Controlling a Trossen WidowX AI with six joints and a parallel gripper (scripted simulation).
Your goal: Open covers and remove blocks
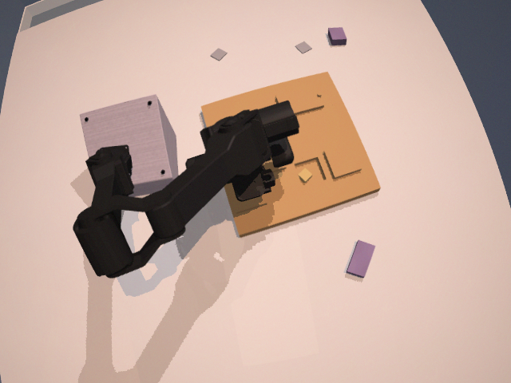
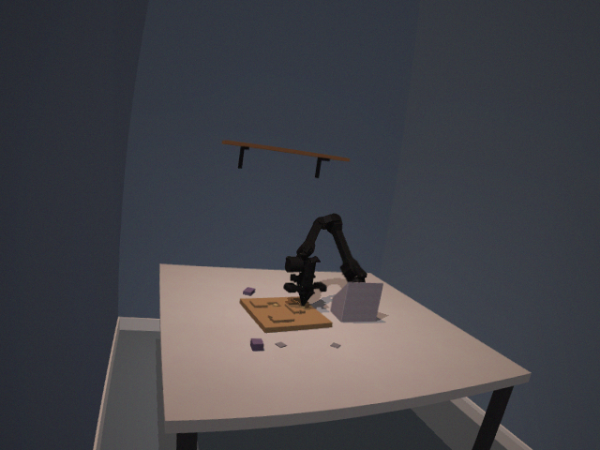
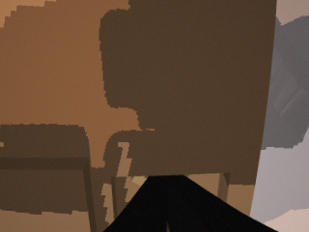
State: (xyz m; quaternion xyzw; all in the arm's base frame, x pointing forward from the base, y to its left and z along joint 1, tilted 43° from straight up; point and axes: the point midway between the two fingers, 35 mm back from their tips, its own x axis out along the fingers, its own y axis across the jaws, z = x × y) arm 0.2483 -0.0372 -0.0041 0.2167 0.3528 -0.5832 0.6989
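Right now the orange puzzle board is 9 cm ahead of my gripper tip and 7 cm to the left of it. From my gripper tip the other things lie so: flat purple block: 22 cm ahead, 18 cm to the right, 1 cm below.
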